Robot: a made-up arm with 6 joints. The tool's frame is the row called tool.
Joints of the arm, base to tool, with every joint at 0 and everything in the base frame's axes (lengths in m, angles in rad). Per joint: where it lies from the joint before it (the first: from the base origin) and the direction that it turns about. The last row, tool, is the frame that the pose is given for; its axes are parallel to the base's.
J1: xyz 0 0 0.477 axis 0 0 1
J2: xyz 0.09 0 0 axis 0 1 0
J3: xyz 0 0 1.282 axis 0 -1 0
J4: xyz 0 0 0.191 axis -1 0 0
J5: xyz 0.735 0 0 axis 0 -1 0
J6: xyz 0.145 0 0 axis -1 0 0
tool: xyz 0 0 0
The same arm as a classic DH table. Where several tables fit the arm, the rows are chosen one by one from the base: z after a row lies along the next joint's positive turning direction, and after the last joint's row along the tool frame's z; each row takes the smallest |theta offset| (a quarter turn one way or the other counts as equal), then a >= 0, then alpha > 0; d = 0 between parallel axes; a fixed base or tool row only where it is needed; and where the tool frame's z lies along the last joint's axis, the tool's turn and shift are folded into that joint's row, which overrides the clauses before.
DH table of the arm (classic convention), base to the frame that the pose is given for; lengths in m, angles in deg. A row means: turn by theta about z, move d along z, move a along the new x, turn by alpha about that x. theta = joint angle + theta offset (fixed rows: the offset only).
J1: a 0.09  alpha -90  d 0.477  theta_offset 0
J2: a 1.282  alpha 180  d 0  theta_offset -90
J3: a 0.191  alpha -90  d 0  theta_offset 0
J4: a 0  alpha 90  d -0.735  theta_offset 0
J5: a 0  alpha -90  d 0  theta_offset 0
J6: a 0  alpha 90  d -0.145  theta_offset 90
tool (fixed): a 0  alpha 0  d 0  theta_offset -90

